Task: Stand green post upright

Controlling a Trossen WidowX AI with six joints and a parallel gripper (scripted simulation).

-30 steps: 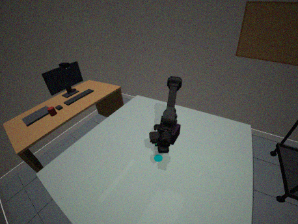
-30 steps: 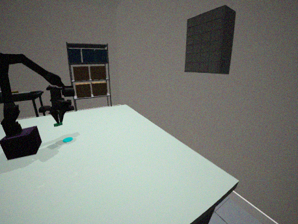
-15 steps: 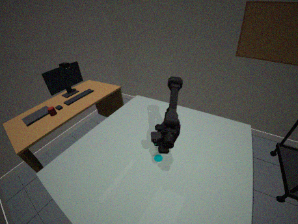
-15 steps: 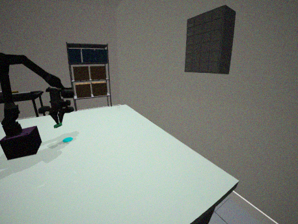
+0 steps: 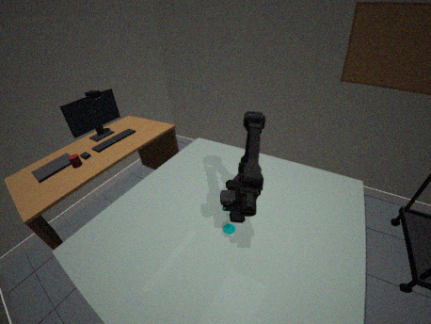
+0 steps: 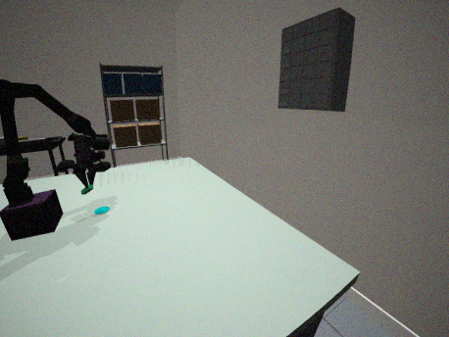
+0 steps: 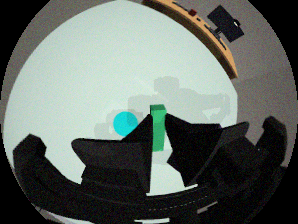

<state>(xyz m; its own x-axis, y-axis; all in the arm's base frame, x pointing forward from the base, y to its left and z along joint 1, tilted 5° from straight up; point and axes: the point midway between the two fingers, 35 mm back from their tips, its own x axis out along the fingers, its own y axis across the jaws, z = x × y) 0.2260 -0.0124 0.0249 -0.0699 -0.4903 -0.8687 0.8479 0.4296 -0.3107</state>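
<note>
The cyan circle is 2 cm ahead of my gripper tip, 2 cm to the left of it and 12 cm below it. Round my gripper tip: green post (1 cm behind, 1 cm to the left, 1 cm below).
</note>
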